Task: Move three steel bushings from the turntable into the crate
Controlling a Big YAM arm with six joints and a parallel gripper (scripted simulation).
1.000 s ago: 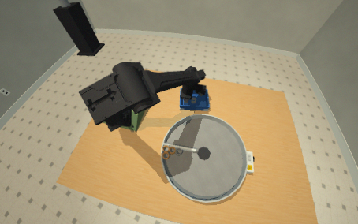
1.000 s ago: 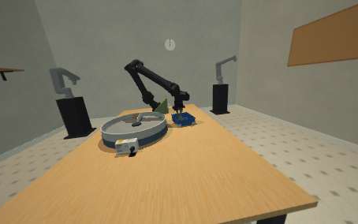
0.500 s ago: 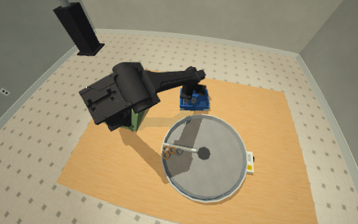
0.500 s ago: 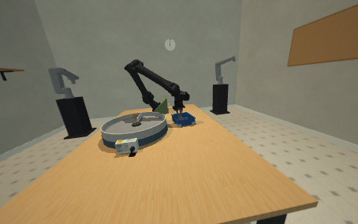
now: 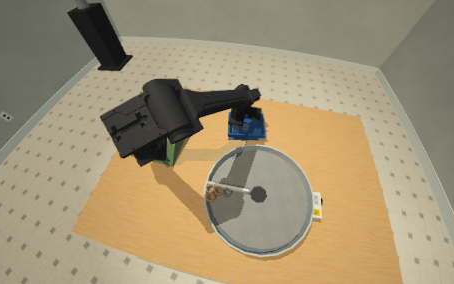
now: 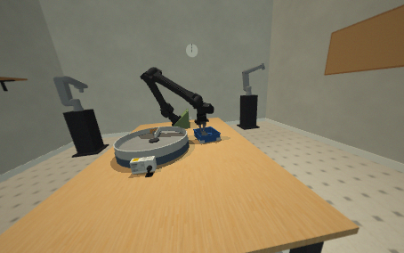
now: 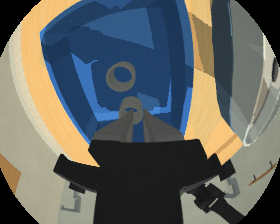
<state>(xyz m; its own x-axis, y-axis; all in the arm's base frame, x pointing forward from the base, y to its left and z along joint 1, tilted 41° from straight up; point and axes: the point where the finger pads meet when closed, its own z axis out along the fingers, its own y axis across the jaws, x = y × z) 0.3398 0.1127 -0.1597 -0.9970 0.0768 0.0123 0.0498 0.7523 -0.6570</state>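
Right now my hand is 50 mm short of the blue crate, 20 mm to the right of it and 10 mm above it. Also, from my hand: grey turntable 130 mm ahead, 330 mm to the right, 20 mm above.
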